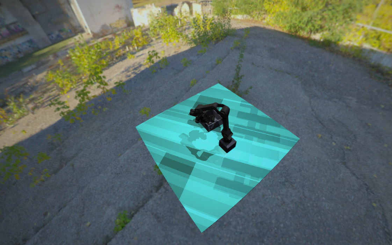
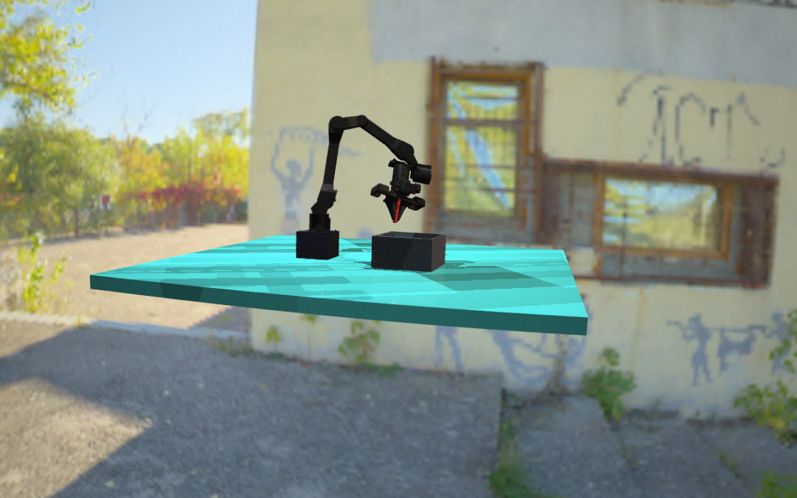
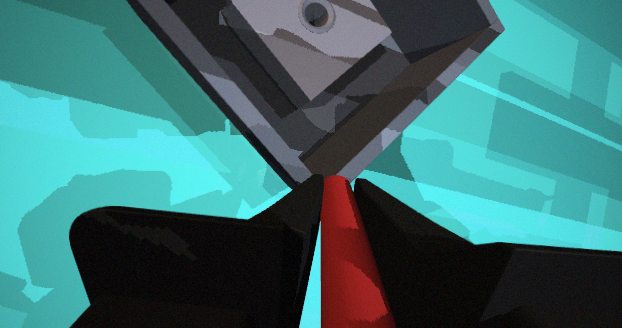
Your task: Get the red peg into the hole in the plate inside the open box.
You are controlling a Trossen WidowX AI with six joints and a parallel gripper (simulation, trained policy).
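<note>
My gripper tip is now 2 cm to the right of the red peg and 3 cm below it. From my gripper tip the other things lie so: dark box (6 cm ahead, 10 cm to the right, 11 cm below); plate (6 cm ahead, 10 cm to the right, 9 cm below).
</note>
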